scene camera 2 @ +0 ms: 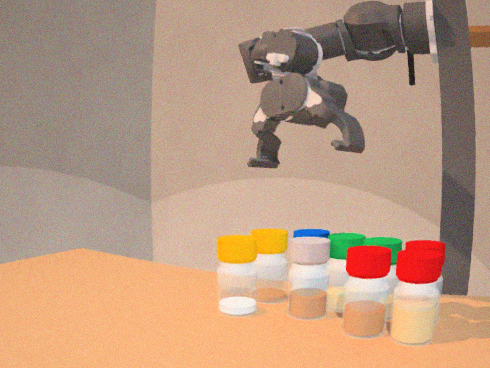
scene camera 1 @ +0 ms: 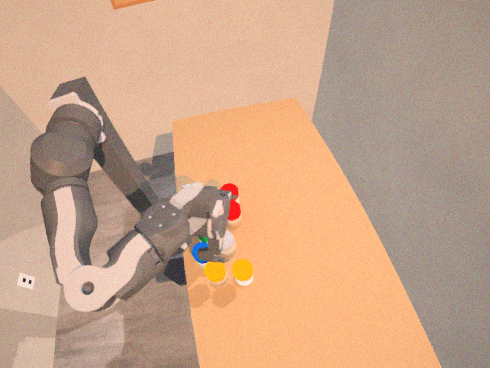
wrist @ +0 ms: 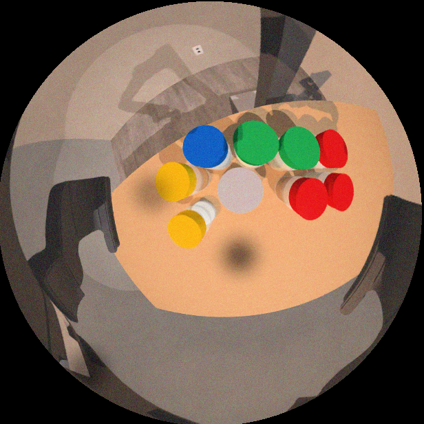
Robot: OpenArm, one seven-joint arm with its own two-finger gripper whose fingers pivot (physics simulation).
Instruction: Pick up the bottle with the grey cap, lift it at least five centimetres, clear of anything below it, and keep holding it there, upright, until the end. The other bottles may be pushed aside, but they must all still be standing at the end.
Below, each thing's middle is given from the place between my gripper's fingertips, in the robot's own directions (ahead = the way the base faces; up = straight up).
I see my gripper 160 mm above the blue-capped bottle (wrist: 204, 146), 70 mm past it and 10 mm to the left of it. The rest, counted from my hand: red-capped bottle (scene camera 2: 366, 292) 160 mm below, 100 mm to the left, 30 mm ahead.
